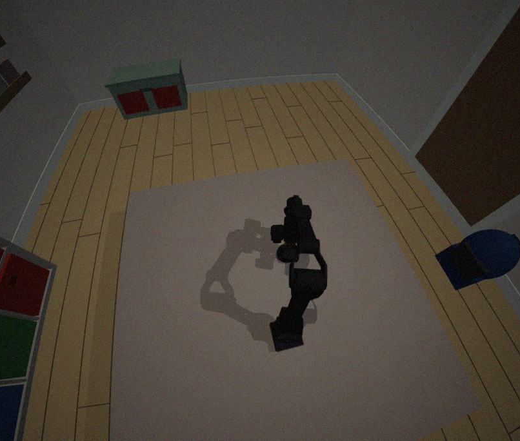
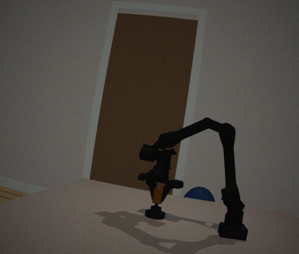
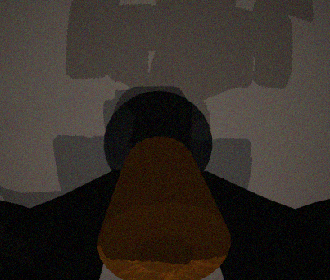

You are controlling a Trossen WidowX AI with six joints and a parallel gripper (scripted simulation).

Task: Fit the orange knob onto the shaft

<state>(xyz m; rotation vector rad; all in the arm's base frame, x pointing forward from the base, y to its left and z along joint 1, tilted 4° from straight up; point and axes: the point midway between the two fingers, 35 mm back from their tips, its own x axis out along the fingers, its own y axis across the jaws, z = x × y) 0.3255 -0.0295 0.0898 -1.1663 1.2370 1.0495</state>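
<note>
The orange knob lies 2 cm above my gripper tip. Also, from my gripper tip: dark round pedestal: 4 cm below.
</note>
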